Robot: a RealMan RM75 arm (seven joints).
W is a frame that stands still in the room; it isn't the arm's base.
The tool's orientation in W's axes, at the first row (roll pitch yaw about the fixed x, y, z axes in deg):
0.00 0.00 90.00
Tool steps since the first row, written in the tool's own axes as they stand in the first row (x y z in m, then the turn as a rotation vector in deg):
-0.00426 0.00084 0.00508 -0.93 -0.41 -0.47
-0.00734 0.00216 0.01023 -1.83 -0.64 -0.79
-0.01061 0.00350 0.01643 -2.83 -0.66 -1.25
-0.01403 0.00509 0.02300 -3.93 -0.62 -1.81
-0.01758 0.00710 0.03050 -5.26 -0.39 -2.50
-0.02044 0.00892 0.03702 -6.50 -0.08 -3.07
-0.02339 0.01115 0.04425 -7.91 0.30 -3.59
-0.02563 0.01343 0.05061 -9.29 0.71 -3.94
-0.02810 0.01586 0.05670 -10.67 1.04 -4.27
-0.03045 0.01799 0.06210 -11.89 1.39 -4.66
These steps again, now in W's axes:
-0.00084 -0.00426 0.00508 0.41 -0.93 -0.47
-0.00216 -0.00734 0.01023 0.64 -1.83 -0.79
-0.00350 -0.01061 0.01643 0.66 -2.83 -1.25
-0.00509 -0.01403 0.02300 0.62 -3.93 -1.81
-0.00710 -0.01758 0.03050 0.39 -5.26 -2.50
-0.00892 -0.02044 0.03702 0.08 -6.50 -3.07
-0.01115 -0.02339 0.04425 -0.30 -7.91 -3.59
-0.01343 -0.02563 0.05061 -0.71 -9.29 -3.94
-0.01586 -0.02810 0.05670 -1.04 -10.67 -4.27
-0.01799 -0.03045 0.06210 -1.39 -11.89 -4.66

